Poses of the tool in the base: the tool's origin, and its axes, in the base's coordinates. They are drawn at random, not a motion.
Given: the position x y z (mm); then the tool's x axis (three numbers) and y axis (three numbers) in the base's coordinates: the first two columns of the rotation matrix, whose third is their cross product.
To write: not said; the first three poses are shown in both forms.
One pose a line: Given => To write
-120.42 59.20 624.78 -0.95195 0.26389 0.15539 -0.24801 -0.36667 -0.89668 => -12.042 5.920 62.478 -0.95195 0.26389 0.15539 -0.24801 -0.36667 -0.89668
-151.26 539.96 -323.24 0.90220 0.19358 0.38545 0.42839 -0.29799 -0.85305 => -15.126 53.996 -32.324 0.90220 0.19358 0.38545 0.42839 -0.29799 -0.85305
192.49 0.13 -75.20 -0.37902 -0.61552 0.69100 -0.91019 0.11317 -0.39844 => 19.249 0.013 -7.520 -0.37902 -0.61552 0.69100 -0.91019 0.11317 -0.39844
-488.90 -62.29 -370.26 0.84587 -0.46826 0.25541 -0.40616 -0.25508 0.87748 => -48.890 -6.229 -37.026 0.84587 -0.46826 0.25541 -0.40616 -0.25508 0.87748
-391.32 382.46 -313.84 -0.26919 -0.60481 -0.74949 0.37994 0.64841 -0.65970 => -39.132 38.246 -31.384 -0.26919 -0.60481 -0.74949 0.37994 0.64841 -0.65970
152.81 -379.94 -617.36 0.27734 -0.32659 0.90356 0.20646 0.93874 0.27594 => 15.281 -37.994 -61.736 0.27734 -0.32659 0.90356 0.20646 0.93874 0.27594
